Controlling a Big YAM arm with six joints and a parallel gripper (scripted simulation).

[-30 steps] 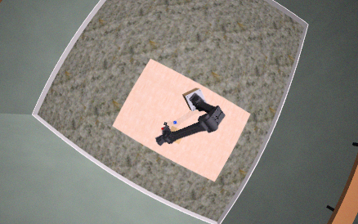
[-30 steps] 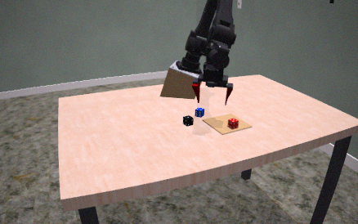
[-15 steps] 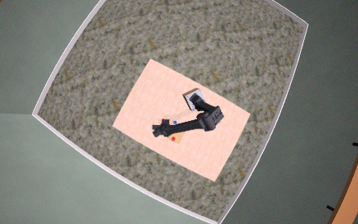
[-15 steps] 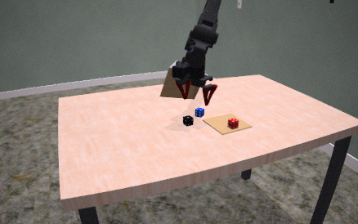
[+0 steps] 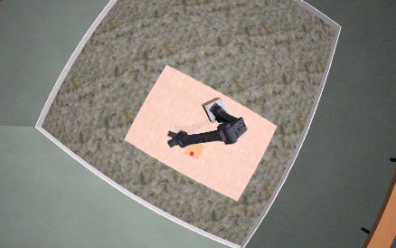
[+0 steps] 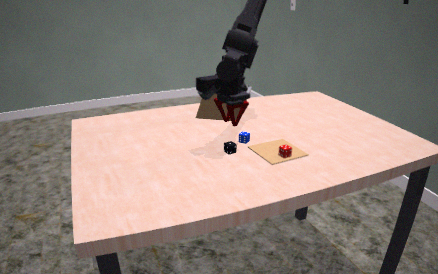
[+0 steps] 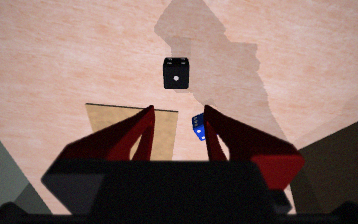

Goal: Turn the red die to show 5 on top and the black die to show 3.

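The black die is 8 cm below my hand. Also, from my hand: red die 15 cm to the left, 8 cm below, 7 cm ahead; then blue die 8 cm below, 7 cm behind, 6 cm to the left; then tan mat 15 cm to the left, 10 cm below, 3 cm ahead.
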